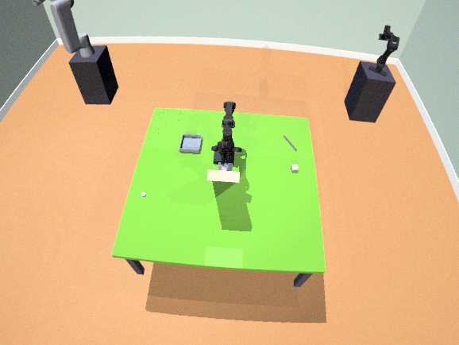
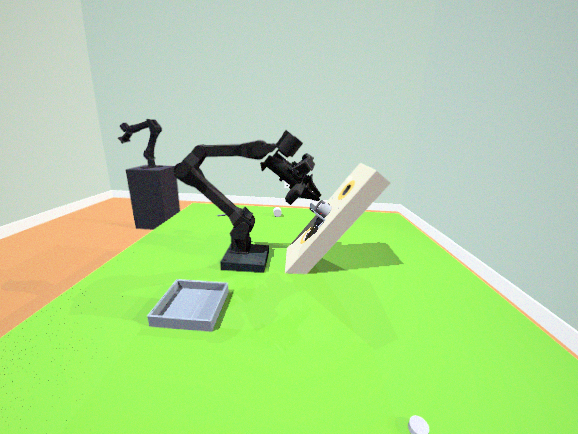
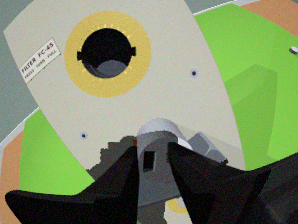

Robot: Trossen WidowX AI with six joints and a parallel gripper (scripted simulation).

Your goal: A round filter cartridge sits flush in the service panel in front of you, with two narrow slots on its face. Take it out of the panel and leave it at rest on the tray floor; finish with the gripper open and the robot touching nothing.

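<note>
Right now the round filter cartridge is 10 mm ahead of my gripper tip and 30 mm below it. The rest, counted from my gripper tip: service panel 50 mm ahead, 50 mm below; grey tray 340 mm behind, 280 mm to the right, 230 mm below; small white cube 170 mm behind, 490 mm to the left, 220 mm below.
</note>
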